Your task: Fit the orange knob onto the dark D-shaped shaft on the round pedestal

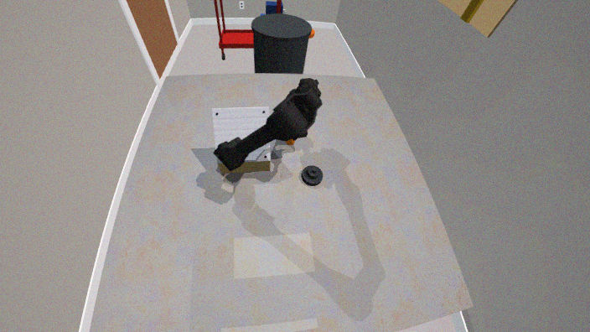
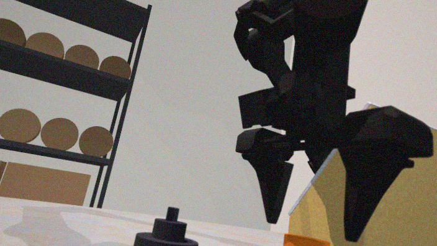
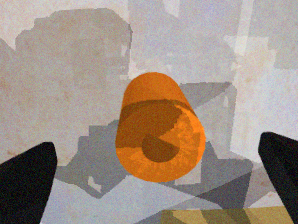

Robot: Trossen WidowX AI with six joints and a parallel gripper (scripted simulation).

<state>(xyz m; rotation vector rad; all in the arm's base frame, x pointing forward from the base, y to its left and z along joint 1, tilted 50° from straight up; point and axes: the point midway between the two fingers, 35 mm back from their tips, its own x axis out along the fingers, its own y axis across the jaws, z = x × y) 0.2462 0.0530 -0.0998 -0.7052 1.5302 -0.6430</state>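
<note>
Now: gripper tip 4 cm above the orange knob. The rest, counted from my gripper tip: dark round pedestal: 19 cm to the right, 6 cm ahead, 4 cm below.
</note>
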